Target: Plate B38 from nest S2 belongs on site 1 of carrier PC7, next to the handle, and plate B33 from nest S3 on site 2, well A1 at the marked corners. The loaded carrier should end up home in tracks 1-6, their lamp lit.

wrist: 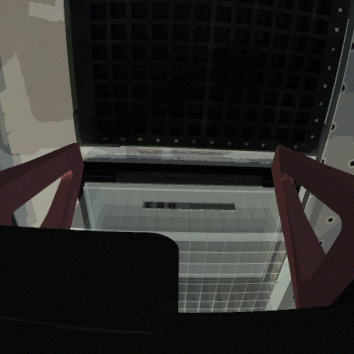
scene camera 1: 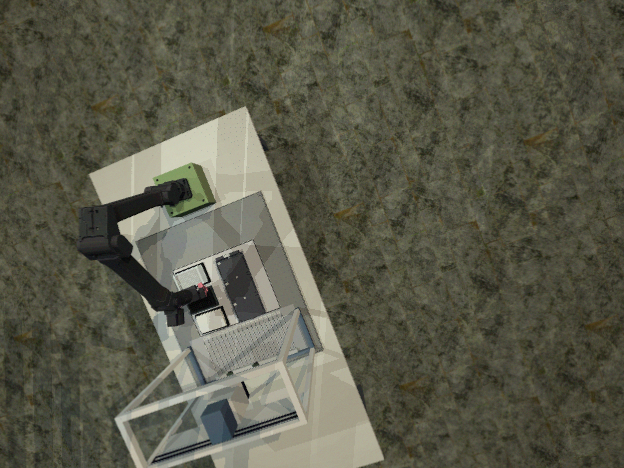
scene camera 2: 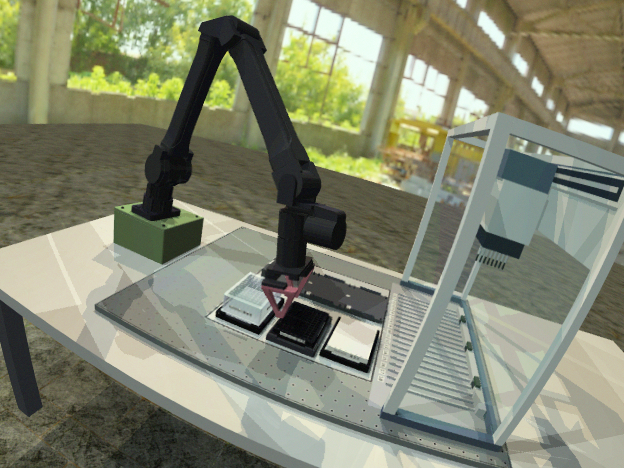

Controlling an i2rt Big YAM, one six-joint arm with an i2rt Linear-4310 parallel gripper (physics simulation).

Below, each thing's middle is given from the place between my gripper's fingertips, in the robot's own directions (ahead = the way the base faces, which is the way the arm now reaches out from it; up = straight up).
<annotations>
I see the black well plate (scene camera 2: 302,325) 40 mm ahead of my hand, 10 mm to the right of it and 20 mm below it. Round my hand: clear well plate (scene camera 2: 246,301) (70 mm behind, 10 mm to the right); then white-topped plate (scene camera 2: 353,340) (150 mm ahead, 10 mm to the left, 20 mm below); then dark carrier (scene camera 2: 362,302) (30 mm ahead, 190 mm to the left, 20 mm below).
</annotations>
